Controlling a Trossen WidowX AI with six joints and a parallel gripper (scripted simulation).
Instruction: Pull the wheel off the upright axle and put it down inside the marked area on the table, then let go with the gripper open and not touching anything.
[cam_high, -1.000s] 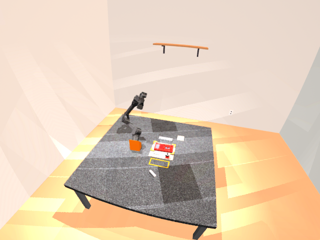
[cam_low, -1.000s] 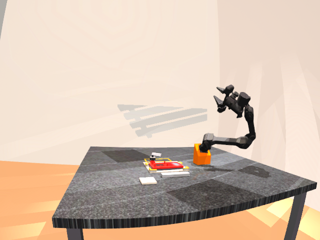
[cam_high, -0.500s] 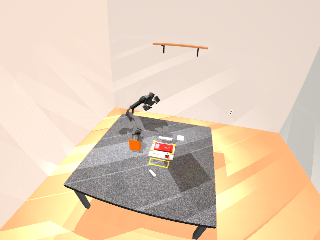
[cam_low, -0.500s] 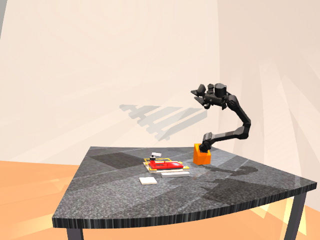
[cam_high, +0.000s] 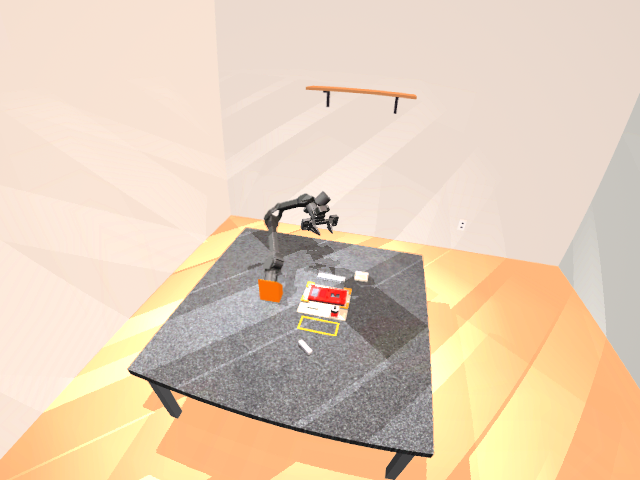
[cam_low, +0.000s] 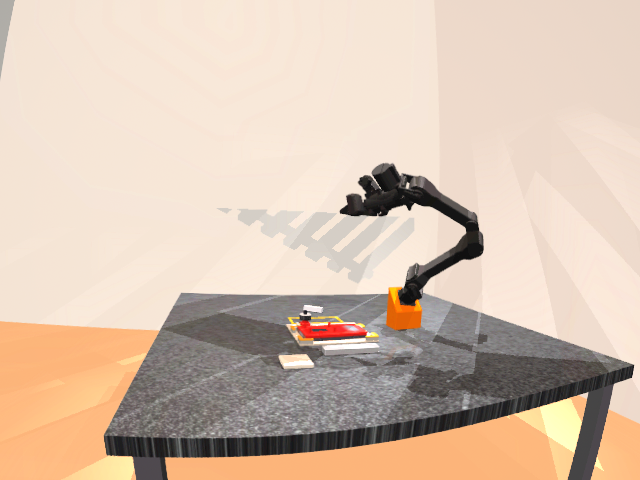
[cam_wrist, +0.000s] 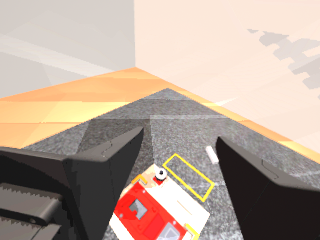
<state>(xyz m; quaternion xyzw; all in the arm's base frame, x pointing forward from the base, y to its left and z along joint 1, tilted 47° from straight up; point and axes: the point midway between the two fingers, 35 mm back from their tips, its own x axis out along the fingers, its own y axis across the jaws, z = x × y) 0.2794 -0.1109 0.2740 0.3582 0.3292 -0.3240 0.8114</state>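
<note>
Right now the black wheel is 9 cm ahead of my gripper tip, 12 cm to the right of it and 36 cm below it. The rest, counted from my gripper tip: cream block (18 cm ahead, 23 cm to the left, 39 cm below); white flat bar (1 cm ahead, 16 cm to the left, 39 cm below).
</note>
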